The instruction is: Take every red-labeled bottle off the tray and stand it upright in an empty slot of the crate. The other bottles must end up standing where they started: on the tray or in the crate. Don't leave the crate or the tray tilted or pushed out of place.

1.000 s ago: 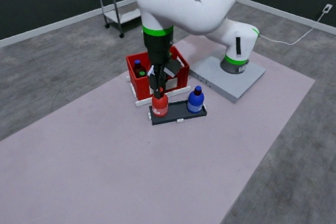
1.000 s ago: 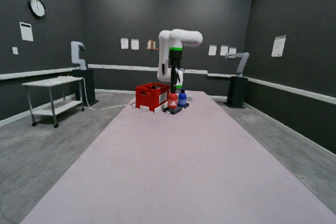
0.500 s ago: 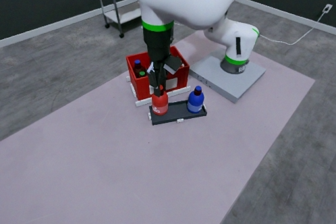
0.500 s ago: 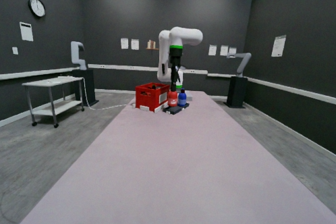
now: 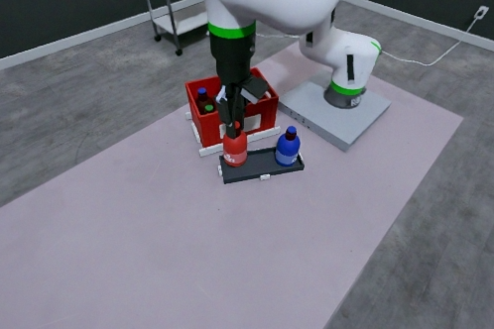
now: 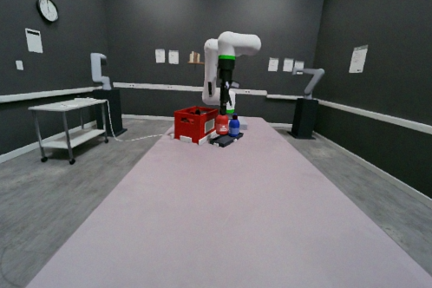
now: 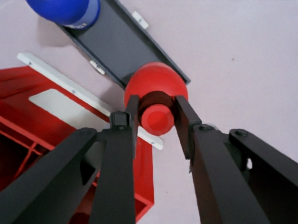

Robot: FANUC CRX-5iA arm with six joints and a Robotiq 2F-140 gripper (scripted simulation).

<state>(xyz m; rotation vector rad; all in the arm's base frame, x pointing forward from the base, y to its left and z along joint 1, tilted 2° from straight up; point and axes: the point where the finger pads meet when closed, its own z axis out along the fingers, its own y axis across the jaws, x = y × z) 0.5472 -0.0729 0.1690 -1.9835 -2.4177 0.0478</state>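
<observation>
My gripper is now 8 cm above the red bottle. Round my hand: blue bottle 15 cm behind, 14 cm below, 10 cm to the left; then red crate 16 cm to the right, 14 cm below, 13 cm behind; then dark tray 21 cm below, 7 cm behind, 5 cm to the left.
</observation>
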